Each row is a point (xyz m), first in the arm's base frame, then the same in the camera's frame.
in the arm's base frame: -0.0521 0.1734 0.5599
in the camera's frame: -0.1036 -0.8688 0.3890
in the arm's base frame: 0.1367 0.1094 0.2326
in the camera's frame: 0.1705 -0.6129 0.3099
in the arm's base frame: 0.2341 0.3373 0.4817
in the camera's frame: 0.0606 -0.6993 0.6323
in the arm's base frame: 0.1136 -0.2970 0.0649
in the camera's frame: 0.4127 -0.6845 -0.0507
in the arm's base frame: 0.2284 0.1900 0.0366
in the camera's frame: 0.2543 -0.3986 0.3292
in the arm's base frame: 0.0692 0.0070 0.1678
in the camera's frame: 0.1880 -0.6155 0.1723
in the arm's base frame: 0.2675 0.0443 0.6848
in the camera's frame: 0.1881 -1.0234 0.5487
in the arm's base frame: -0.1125 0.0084 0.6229
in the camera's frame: -0.0816 -1.0124 0.2717
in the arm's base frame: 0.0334 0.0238 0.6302
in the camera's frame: 0.0255 -1.0018 0.3717
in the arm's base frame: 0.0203 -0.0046 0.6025
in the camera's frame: 0.0375 -0.9939 0.3324
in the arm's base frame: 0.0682 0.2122 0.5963
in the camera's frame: -0.0373 -0.8722 0.5025
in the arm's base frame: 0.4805 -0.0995 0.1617
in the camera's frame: 0.5767 -0.6413 0.3421
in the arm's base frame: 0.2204 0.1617 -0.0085
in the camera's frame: 0.2751 -0.3755 0.2852
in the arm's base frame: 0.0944 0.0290 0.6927
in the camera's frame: 0.0549 -1.0485 0.4395
